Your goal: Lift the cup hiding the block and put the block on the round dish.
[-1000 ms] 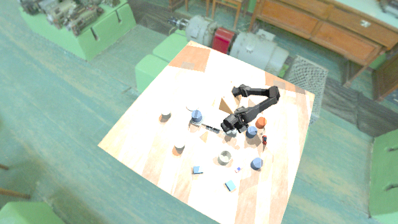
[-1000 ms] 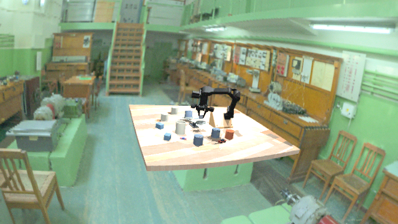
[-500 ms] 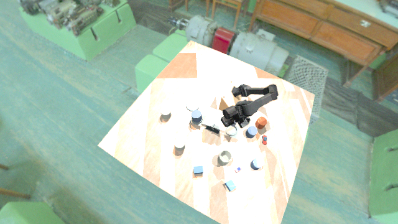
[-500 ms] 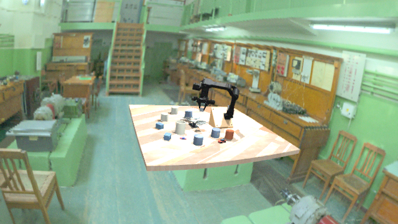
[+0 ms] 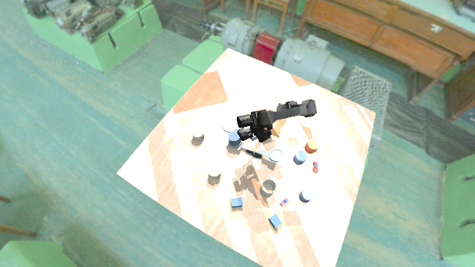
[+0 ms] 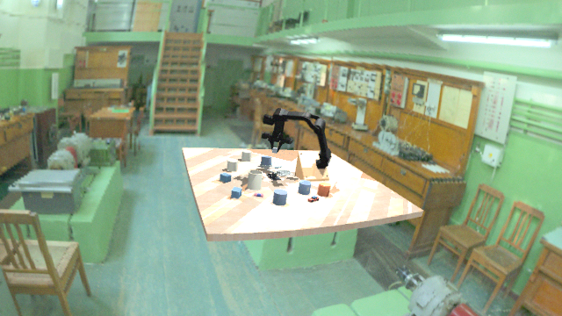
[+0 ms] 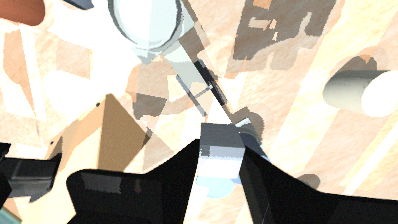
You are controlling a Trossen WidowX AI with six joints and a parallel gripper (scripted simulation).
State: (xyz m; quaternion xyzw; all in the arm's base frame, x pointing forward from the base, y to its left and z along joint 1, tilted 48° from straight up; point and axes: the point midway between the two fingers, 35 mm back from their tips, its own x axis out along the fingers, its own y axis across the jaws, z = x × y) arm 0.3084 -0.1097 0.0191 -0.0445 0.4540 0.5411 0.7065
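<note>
Right now my gripper tip is 10 cm past the round dish, 19 cm to the left of it and 16 cm above it. Also, from my gripper tip: orange cylinder (19 cm behind, 35 cm to the left, 12 cm below); then beige cup (19 cm ahead, 19 cm to the left, 12 cm below); then balance beam (3 cm to the left, 12 cm below).
</note>
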